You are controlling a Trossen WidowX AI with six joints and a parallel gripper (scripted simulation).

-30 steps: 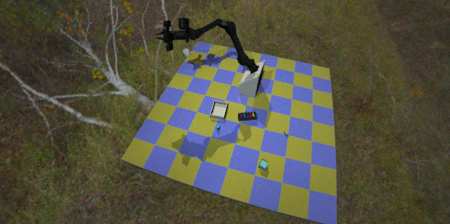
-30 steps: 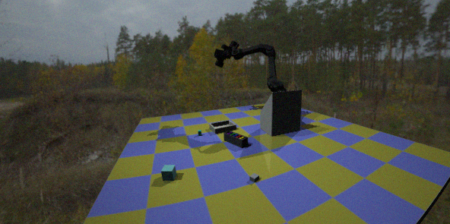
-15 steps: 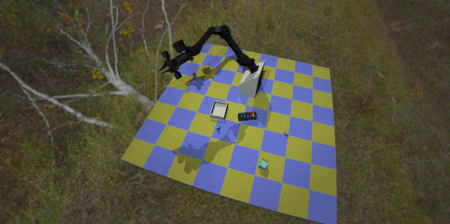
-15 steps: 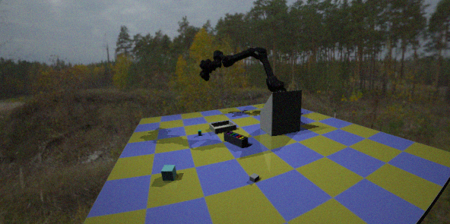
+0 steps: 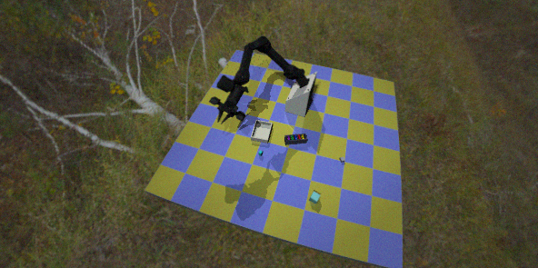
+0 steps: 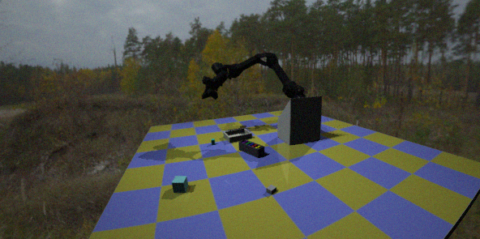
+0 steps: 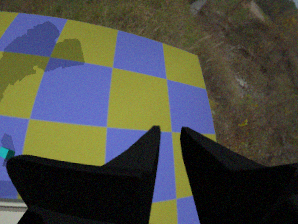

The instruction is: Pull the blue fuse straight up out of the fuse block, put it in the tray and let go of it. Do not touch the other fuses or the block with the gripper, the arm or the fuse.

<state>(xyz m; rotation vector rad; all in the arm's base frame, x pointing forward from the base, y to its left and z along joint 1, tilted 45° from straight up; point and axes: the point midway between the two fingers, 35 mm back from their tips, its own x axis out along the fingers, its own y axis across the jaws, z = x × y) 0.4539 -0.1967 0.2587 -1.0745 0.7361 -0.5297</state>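
Now: gripper tip 37 cm to the right of the blue fuse, 19 cm above it and 17 cm past it. The rest, counted from my gripper tip: tray (22 cm below, 16 cm to the left, 16 cm behind); teal cube (55 cm to the left, 20 cm below, 14 cm ahead).
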